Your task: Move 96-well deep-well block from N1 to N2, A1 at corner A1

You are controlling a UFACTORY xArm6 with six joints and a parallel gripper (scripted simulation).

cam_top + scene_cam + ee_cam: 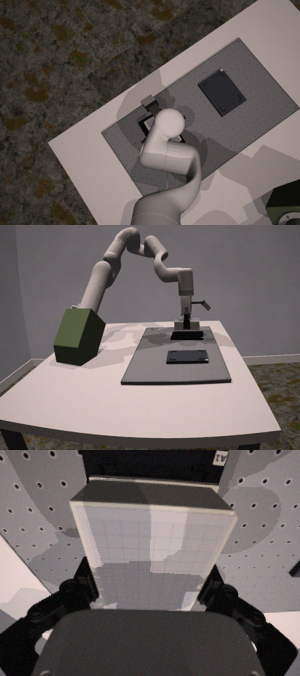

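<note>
Right now my hand is 6 cm above the black nest. Also, from my hand: nest N2 (2 cm behind, 29 cm to the right, 6 cm below); deep-well block (right at my hand).
</note>
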